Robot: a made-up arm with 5 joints.
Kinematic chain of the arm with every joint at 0, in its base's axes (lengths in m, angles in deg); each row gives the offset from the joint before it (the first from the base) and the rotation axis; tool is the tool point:
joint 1: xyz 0 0 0.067 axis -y
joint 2: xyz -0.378 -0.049 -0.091 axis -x
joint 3: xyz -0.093 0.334 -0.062 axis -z
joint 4: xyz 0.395 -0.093 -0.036 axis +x
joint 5: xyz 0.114 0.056 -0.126 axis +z
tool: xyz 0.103 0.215 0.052
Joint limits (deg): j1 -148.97..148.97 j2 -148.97..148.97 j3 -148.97..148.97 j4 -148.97..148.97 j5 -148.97..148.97
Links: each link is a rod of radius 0.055 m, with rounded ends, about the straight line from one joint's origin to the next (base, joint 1, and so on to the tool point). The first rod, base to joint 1, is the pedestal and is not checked.
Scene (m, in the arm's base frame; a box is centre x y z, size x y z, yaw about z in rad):
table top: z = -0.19
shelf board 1: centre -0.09 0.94 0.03 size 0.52 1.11 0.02 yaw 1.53
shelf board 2: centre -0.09 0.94 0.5 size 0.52 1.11 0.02 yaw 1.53
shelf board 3: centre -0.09 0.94 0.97 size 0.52 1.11 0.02 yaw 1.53
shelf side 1: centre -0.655 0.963 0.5 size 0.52 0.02 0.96 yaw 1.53
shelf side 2: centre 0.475 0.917 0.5 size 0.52 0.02 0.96 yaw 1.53
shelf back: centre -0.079 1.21 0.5 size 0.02 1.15 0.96 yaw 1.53
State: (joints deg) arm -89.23 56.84 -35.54 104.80 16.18
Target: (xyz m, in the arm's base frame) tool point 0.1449 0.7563 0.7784
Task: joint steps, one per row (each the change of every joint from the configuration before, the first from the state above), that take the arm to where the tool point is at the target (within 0.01 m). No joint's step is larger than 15 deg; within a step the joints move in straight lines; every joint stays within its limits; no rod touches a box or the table.
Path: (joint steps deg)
1: -4.72 3.04 -12.55 -3.26 13.54
2: -4.71 3.03 -12.55 -3.25 13.53
3: -4.72 3.04 -12.55 -3.26 13.54
4: -4.71 3.04 -12.55 -3.25 13.53
5: -9.47 -7.63 -1.50 -2.95 -14.10
6: -9.47 -7.63 -1.51 -2.95 -14.11
7: -9.47 -7.63 -1.50 -2.94 -14.11
8: -9.46 -7.63 -1.51 -2.95 -14.11

